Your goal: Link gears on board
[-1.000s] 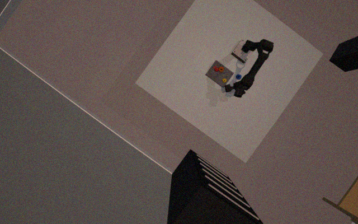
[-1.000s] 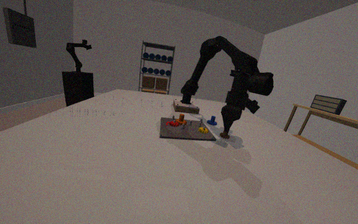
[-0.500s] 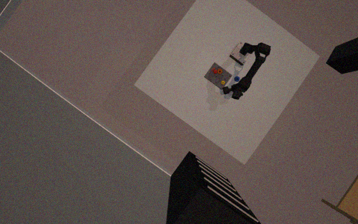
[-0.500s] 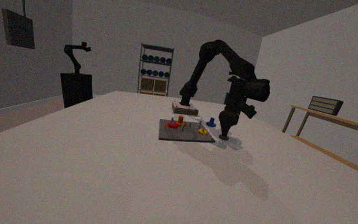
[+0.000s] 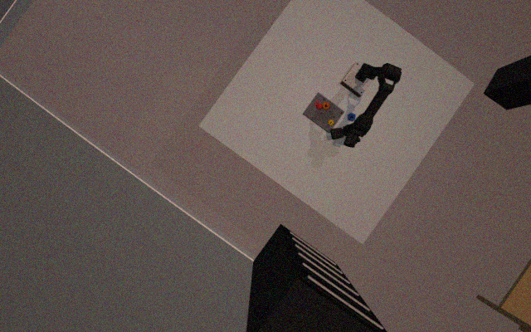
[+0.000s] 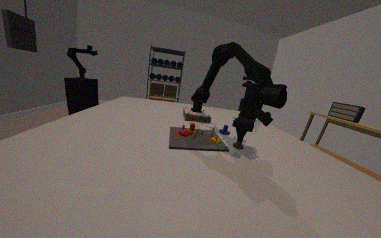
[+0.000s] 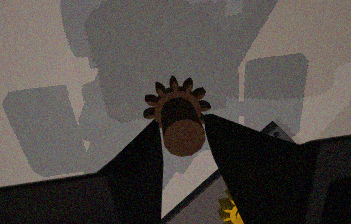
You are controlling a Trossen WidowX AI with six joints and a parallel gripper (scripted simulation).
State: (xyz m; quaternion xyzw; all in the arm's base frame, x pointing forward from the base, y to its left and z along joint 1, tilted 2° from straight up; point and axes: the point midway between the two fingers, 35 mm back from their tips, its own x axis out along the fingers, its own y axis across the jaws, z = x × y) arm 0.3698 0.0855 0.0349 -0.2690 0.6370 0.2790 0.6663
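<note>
Right now my gripper tip is 17 cm to the left of the orange gear and 10 cm past it. Also, from my gripper tip: brown gear 1 cm below; blue gear 13 cm behind, 1 cm to the left, 1 cm below; yellow gear 9 cm to the right, 3 cm behind, 1 cm below.
</note>
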